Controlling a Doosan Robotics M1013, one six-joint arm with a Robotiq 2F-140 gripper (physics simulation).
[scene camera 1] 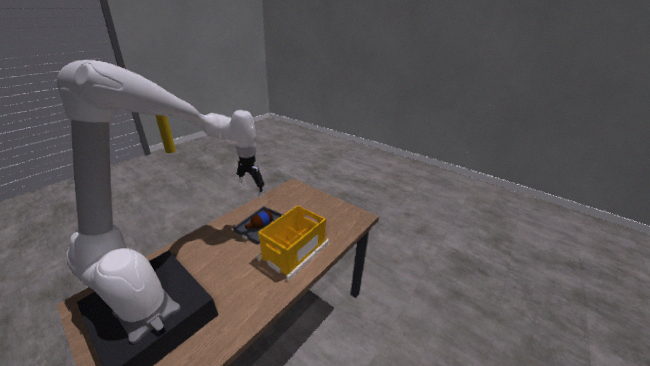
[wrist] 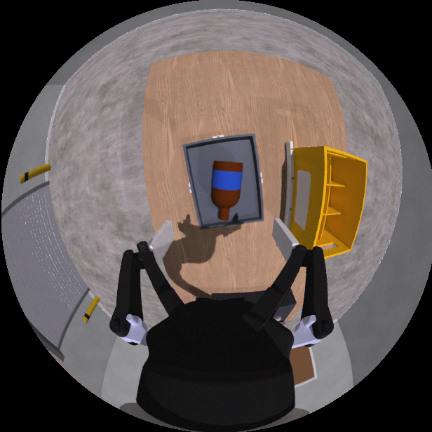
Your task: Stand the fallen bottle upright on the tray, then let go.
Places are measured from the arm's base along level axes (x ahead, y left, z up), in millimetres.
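Pixels of known places: gripper, fingertip midpoint: (scene camera 1: 252,191); arm's base, link origin: (scene camera 1: 147,310).
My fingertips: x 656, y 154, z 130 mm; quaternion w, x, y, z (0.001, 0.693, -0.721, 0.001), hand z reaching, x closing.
Ahead of a thing's pixels: the offset from my fingertips to its top centre. "spot": to the spot under its first point. Level surfaces: height alone.
A brown bottle {7 mm ahead, 8 mm right, 160 mm down} (scene camera 1: 257,221) (wrist: 218,196) with a blue label lies on its side in the dark grey tray {spot: 73 mm back, 22 mm left, 234 mm down} (scene camera 1: 244,231) (wrist: 192,185). In the wrist view its neck points down toward the gripper's side and its base points up. The tray has a low rim and lies on the table. My gripper (scene camera 1: 251,186) (wrist: 222,228) is open, with nothing between its fingers. It points down and hangs well above the tray and the bottle. In the wrist view the bottle's neck shows a little above the line between the two fingertips.
A yellow crate {12 mm back, 298 mm right, 64 mm down} (scene camera 1: 273,258) (wrist: 309,200) with dividers stands close beside the tray, higher than its rim, with white strips {spot: 34 mm back, 402 mm right, 222 mm down} (scene camera 1: 307,261) (wrist: 289,175) at its foot. The wooden table {239 mm down} (scene camera 1: 210,260) (wrist: 200,95) bears them. The black robot base block (scene camera 1: 187,295) stands at the near end.
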